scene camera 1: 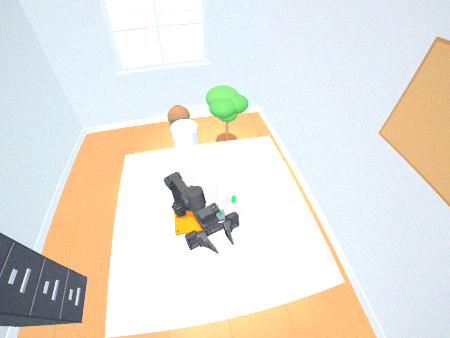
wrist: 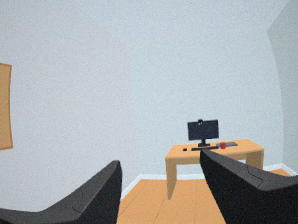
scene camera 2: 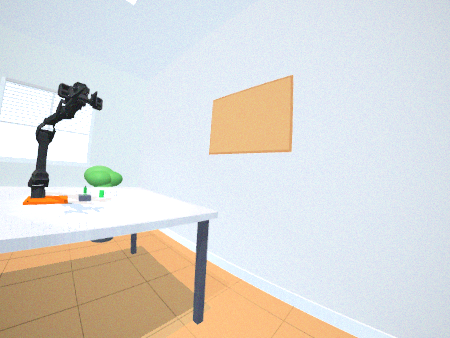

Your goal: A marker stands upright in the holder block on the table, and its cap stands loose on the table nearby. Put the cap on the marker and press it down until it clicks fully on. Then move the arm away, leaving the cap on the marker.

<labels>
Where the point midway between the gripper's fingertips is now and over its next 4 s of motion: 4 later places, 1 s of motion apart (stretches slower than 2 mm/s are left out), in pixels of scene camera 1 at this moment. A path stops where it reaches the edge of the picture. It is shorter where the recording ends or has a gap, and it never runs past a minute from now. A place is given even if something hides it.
My gripper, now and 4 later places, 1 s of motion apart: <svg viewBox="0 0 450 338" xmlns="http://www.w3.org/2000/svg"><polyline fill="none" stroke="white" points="226,248 265,210 233,193 233,198 233,198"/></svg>
</labels>
